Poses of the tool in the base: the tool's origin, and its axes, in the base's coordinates. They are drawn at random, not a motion.
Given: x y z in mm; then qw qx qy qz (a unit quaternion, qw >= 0).
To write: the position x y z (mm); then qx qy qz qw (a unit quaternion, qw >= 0). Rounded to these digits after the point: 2 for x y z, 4 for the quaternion.
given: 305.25, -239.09, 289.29, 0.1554, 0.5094, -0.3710, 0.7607
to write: 305.25, -239.09, 289.29, 0.5094, -0.3710, 0.7607, 0.1554
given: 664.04, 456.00, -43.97, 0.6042, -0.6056, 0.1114, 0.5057
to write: 664.04, 456.00, -43.97, -0.6056, 0.1114, 0.5057, 0.6042
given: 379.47, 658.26, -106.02, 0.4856, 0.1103, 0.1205, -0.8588
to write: 379.47, 658.26, -106.02, 0.1103, 0.1205, -0.8588, 0.4856
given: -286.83, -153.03, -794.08, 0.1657, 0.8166, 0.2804, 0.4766
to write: -286.83, -153.03, -794.08, 0.8166, 0.2804, 0.4766, 0.1657
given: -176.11, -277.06, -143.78, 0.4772, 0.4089, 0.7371, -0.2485
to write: -176.11, -277.06, -143.78, 0.4089, 0.7371, -0.2485, 0.4772
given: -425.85, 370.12, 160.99, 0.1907, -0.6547, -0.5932, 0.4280
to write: -425.85, 370.12, 160.99, -0.6547, -0.5932, 0.4280, 0.1907
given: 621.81, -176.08, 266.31, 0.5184, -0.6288, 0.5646, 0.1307
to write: 621.81, -176.08, 266.31, -0.6288, 0.5646, 0.1307, 0.5184
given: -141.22, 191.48, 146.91, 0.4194, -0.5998, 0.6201, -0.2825
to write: -141.22, 191.48, 146.91, -0.5998, 0.6201, -0.2825, 0.4194
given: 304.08, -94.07, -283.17, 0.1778, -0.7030, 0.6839, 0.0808
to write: 304.08, -94.07, -283.17, -0.7030, 0.6839, 0.0808, 0.1778
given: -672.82, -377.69, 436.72, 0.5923, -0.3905, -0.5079, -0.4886
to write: -672.82, -377.69, 436.72, -0.3905, -0.5079, -0.4886, 0.5923
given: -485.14, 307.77, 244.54, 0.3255, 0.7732, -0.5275, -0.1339
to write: -485.14, 307.77, 244.54, 0.7732, -0.5275, -0.1339, 0.3255
